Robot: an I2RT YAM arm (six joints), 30 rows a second.
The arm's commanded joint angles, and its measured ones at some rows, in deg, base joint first. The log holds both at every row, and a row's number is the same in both.
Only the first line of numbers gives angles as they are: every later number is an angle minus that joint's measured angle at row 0.
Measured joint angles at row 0:
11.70, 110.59, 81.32, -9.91, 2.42, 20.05
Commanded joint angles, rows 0 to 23:
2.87, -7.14, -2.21, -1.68, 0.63, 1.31
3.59, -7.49, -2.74, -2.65, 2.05, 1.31
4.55, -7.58, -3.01, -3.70, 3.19, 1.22
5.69, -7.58, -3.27, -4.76, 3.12, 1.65
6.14, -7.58, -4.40, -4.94, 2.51, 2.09
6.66, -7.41, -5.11, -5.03, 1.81, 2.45
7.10, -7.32, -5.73, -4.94, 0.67, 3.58
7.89, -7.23, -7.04, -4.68, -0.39, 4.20
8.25, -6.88, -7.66, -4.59, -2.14, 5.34
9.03, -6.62, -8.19, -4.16, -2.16, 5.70
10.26, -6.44, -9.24, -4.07, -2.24, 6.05
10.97, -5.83, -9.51, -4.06, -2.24, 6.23
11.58, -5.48, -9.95, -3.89, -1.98, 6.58
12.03, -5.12, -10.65, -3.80, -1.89, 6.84
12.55, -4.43, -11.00, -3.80, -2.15, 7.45
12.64, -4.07, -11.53, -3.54, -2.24, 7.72
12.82, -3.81, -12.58, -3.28, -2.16, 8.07
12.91, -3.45, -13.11, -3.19, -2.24, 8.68
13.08, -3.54, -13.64, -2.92, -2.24, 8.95
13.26, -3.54, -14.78, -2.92, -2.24, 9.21
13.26, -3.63, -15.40, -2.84, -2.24, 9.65
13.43, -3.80, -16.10, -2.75, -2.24, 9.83
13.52, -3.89, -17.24, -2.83, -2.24, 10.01
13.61, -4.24, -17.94, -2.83, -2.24, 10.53
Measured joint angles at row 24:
12.94, -3.63, -15.89, -2.93, -2.10, 8.57
